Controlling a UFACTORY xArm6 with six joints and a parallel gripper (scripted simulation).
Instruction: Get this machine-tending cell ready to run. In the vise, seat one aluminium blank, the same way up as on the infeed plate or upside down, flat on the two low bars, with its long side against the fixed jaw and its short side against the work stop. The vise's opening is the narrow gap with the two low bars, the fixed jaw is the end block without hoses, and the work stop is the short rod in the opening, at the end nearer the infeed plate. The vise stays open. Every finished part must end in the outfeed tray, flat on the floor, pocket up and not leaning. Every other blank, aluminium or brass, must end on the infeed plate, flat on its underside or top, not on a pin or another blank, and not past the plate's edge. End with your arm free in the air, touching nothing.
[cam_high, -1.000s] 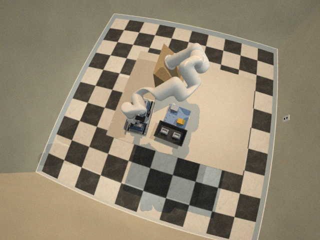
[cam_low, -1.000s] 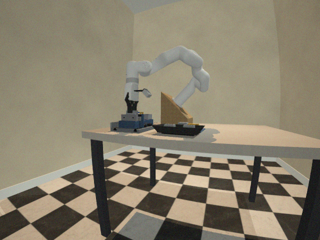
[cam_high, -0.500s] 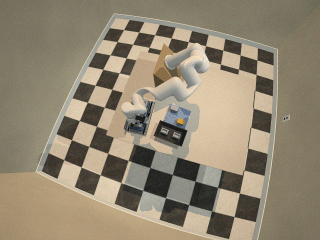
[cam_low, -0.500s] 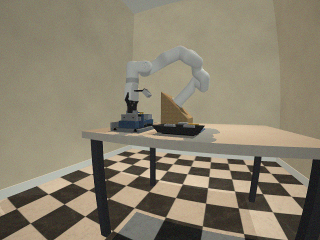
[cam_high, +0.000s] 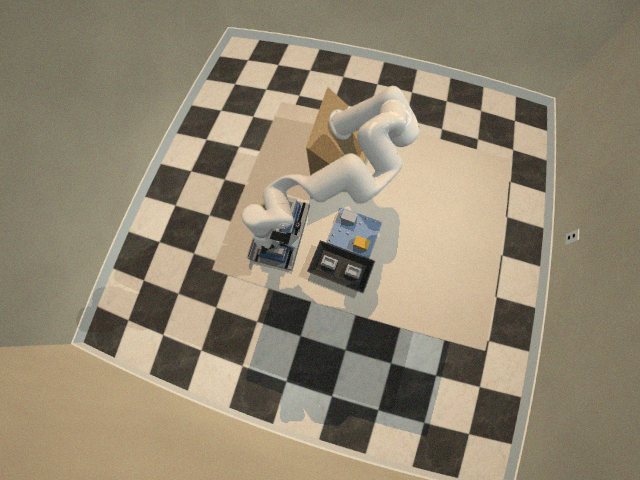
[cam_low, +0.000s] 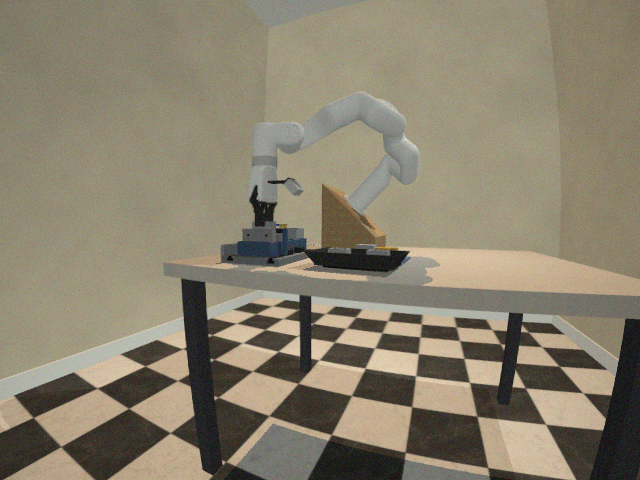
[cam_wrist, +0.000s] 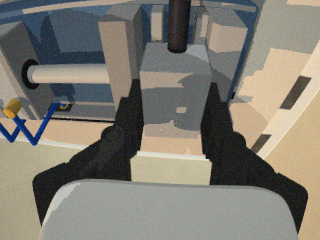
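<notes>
Right now my hand is 40 mm above the fixed jaw and 30 mm short of it. From my hand the other things lie so: push rod (90 mm behind, 40 mm below, 10 mm to the right); then dark work stop rod (50 mm to the left, 30 mm below, 10 mm behind); then vise (80 mm below, 70 mm behind, 10 mm to the right).
</notes>
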